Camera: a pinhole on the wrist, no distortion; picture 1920 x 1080 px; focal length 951.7 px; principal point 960.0 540.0 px. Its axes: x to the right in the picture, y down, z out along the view. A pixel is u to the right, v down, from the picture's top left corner.
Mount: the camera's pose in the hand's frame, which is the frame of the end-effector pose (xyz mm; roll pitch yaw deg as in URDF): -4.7 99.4 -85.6 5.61 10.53 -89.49
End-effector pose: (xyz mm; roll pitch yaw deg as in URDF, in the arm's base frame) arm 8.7 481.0 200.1 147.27 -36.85 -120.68
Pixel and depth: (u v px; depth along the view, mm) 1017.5 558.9 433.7
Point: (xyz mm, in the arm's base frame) -214.6 449.9 -50.3
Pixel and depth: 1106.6 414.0 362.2
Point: -127.5 485.6 -32.1
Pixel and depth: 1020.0 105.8 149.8
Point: -29.2 577.4 139.8
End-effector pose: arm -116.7 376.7 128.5 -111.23 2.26 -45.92
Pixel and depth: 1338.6 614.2 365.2
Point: 71.3 572.2 142.0
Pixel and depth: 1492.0 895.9 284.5
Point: 81.7 462.0 165.0
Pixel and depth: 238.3 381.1 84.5
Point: -172.9 368.1 -10.1
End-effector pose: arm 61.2 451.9 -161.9 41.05 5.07 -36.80
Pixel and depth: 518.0 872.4 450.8
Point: 117.7 282.8 280.7
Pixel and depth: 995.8 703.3 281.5
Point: 27.3 354.3 5.6
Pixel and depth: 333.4 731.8 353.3
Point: 111.0 408.4 239.8
